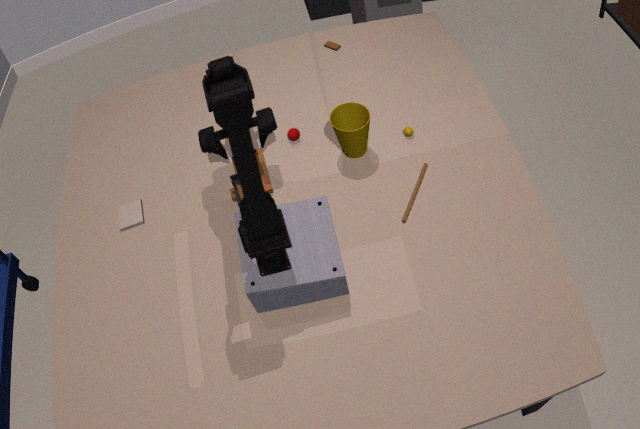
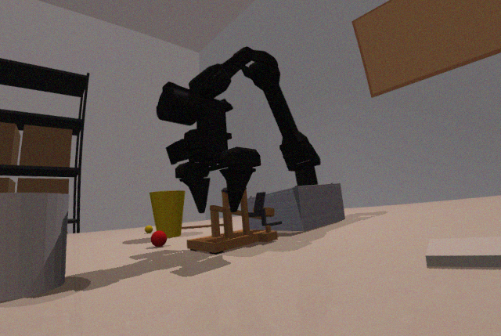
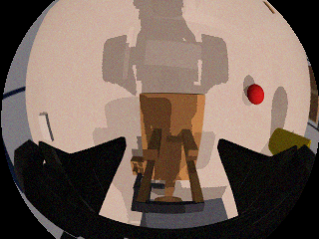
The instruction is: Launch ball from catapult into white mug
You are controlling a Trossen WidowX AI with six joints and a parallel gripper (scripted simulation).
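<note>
My gripper tip is 13 cm to the left of the red ball, 5 cm short of it and 5 cm above it. From my gripper tip the other things lie so: yellow cup (26 cm to the right, 5 cm behind, 3 cm below); then white mug (28 cm ahead, 3 cm below); then wooden catapult (7 cm behind, 2 cm to the left, 1 cm below).
</note>
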